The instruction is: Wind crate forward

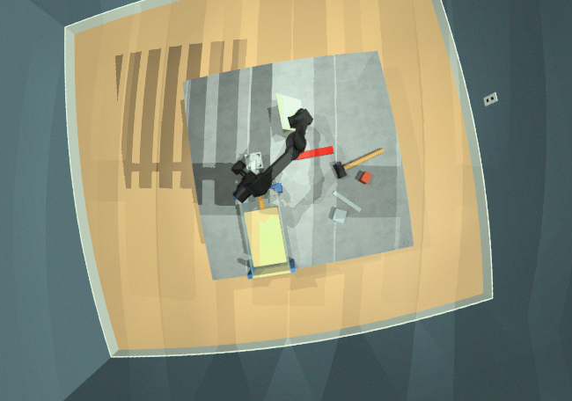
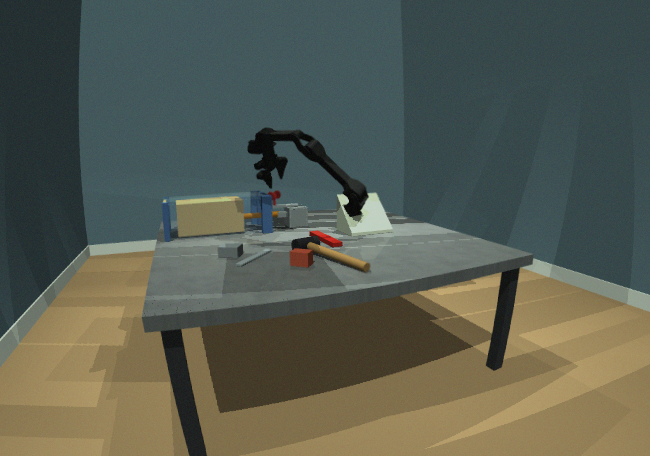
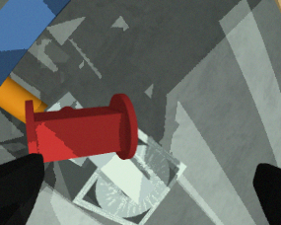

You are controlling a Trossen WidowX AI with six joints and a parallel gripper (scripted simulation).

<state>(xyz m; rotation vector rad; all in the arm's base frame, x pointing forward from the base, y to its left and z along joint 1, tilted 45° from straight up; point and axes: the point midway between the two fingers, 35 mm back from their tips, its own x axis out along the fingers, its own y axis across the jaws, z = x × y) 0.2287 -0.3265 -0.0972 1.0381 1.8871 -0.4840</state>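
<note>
My gripper tip is 1 cm short of the red spool-shaped handle grip, 1 cm to the right of it and 7 cm above it. Also, from my gripper tip: clear-panelled cubby 32 cm ahead, 1 cm to the right, 9 cm below; then winch handle 2 cm behind, 2 cm to the left, 10 cm below; then grey winch 10 cm behind, 3 cm to the left, 17 cm below.
</note>
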